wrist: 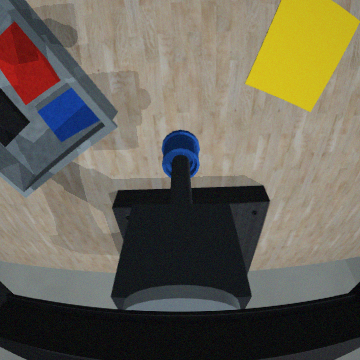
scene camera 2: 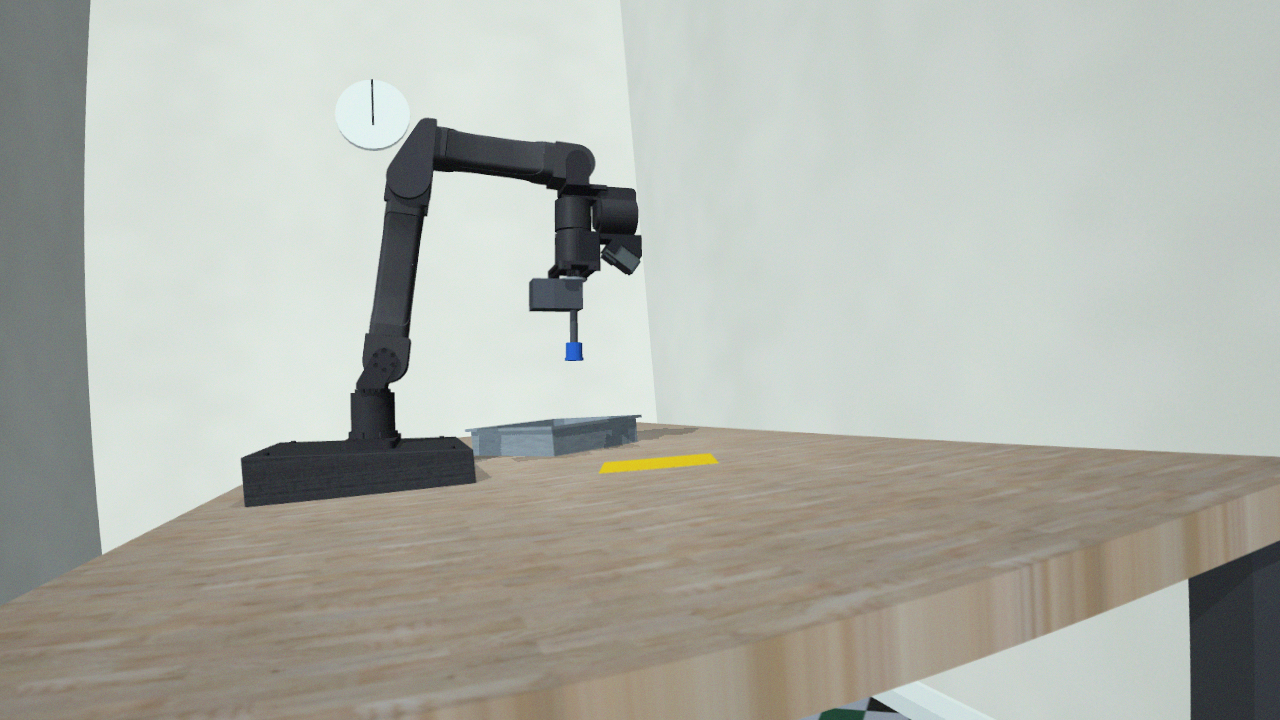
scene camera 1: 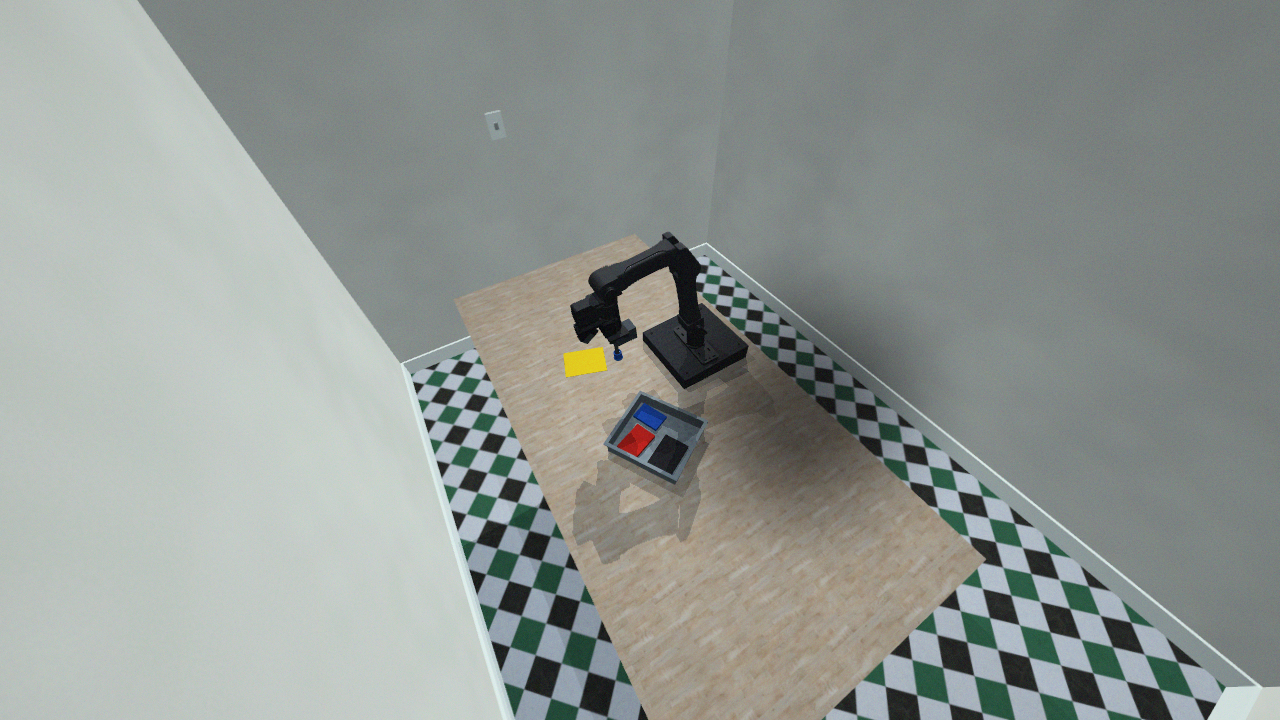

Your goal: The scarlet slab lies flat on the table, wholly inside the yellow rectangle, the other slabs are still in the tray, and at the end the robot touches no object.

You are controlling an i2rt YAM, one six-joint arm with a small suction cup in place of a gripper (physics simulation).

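Pixels of known places: hand, its tool point: (wrist: 180,146) (scene camera 2: 574,360) (scene camera 1: 618,357); arm's base, origin of its link: (scene camera 2: 373,444) (scene camera 1: 695,343).
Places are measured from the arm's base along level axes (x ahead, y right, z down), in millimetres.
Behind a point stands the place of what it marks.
Observation:
The scarlet slab (scene camera 1: 636,439) @[z 40, x 362, y -220 mm] (wrist: 30,70) @[z 39, x 353, y -208 mm] lies in the grey tray (scene camera 1: 640,472) @[z 50, x 388, y -311 mm] (scene camera 2: 514,442) @[z 29, x 223, y -180 mm] (wrist: 112,116) @[z 30, x 278, y -95 mm]. A blue slab (scene camera 1: 650,415) @[z 40, x 280, y -164 mm] (wrist: 68,114) @[z 39, x 282, y -166 mm] and a black slab (scene camera 1: 667,454) @[z 40, x 304, y -311 mm] (wrist: 9,119) @[z 41, x 283, y -280 mm] lie in the same tray. The tray's inside is hidden in the second scene view. The yellow rectangle (scene camera 1: 585,361) @[z 52, x 370, y 165 mm] (scene camera 2: 659,462) @[z 52, x 374, y 166 mm] (wrist: 304,52) @[z 52, x 368, y 166 mm] is flat on the table with no slab on it. My gripper, a blue suction cup (scene camera 1: 617,356) (scene camera 2: 573,352) (wrist: 180,150) @[z -99, x 305, y 0 mm], hangs high above the table between the tray and the rectangle. It is open, with nothing on it, and touches no object.
The arm's black base block (scene camera 1: 695,360) @[z 1, x 43, y -66 mm] (scene camera 2: 358,474) @[z 27, x -7, y 161 mm] stands on the wooden table (scene camera 1: 760,573) @[z 53, x 266, y -707 mm] (scene camera 2: 537,573) @[z 53, x 142, y 637 mm] (wrist: 200,100) @[z 53, x 291, y 28 mm], beside the tray. The arm's shadow falls on the table near the tray. Grey walls stand around the table.

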